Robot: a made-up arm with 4 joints.
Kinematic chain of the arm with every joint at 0, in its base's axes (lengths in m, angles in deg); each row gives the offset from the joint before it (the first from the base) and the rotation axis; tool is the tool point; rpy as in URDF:
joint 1: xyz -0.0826 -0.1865 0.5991 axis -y
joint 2: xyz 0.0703 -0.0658 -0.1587 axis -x
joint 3: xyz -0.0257 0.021 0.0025 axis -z
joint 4: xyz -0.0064 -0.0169 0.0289 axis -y
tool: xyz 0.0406 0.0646 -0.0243 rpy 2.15 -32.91 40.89
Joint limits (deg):
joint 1: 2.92..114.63
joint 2: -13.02..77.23
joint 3: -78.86..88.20
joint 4: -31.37..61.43
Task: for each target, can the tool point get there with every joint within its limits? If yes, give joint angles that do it. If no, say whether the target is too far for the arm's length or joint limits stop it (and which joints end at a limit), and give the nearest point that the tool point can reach.
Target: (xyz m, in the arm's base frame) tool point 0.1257 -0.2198 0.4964
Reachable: yes | joints 50.49 62.07 -19.61 -15.50
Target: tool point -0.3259 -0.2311 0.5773
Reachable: no: joint limits stop it (at a limit: joint 1, joint 2, joint 3, joint 4) | nearest point -0.0736 -0.2025 0.5092 | short by 0.263 m
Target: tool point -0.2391 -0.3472 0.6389
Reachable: no: joint limits stop it (at a limit: joint 1, joint 3, joint 4) | nearest point -0.0261 -0.2702 0.7277 | short by 0.243 m
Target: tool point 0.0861 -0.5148 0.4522
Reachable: no: too far | nearest point 0.0391 -0.2775 0.4931 | short by 0.245 m
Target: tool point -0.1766 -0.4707 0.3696
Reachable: no: too far | nearest point -0.0713 -0.2525 0.3940 | short by 0.244 m
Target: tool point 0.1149 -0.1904 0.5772
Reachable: yes | joints 61.38 21.01 3.66 -12.88
